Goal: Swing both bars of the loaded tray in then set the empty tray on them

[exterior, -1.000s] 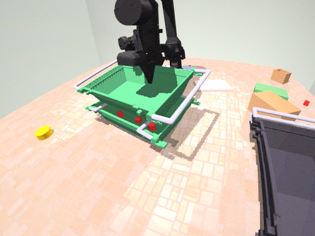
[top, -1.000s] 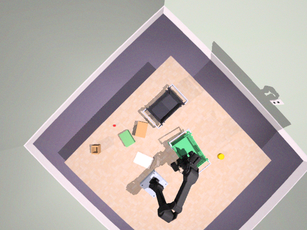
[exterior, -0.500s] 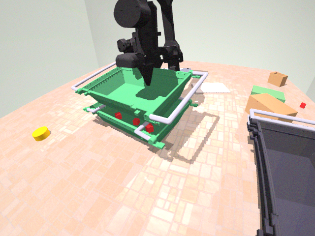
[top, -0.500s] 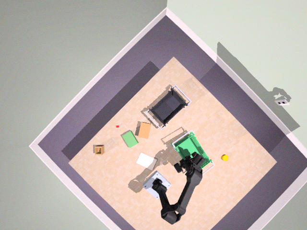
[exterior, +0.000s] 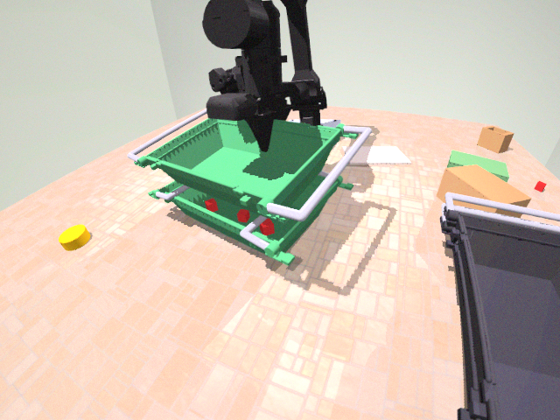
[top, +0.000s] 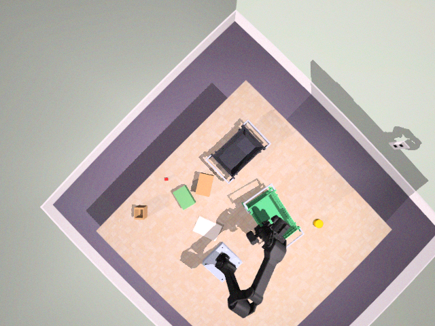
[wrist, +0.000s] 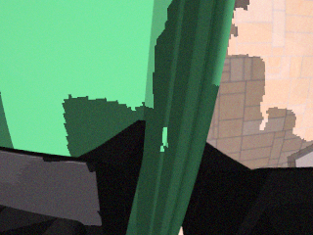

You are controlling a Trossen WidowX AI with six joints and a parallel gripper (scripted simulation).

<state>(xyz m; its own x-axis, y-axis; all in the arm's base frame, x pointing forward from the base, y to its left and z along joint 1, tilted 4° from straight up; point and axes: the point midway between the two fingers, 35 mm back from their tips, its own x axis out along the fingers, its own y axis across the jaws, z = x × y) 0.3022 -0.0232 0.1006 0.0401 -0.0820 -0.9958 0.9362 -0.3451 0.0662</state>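
The green tray lies 7 cm ahead of my gripper tip, 2 cm to the right of it and 2 cm above it. Also, from my gripper tip: tan wedge: 37 cm to the left, 6 cm below, 2 cm behind; white sheet: 22 cm behind, 20 cm to the left, 9 cm below; yellow disc: 31 cm to the right, 19 cm ahead, 8 cm below.
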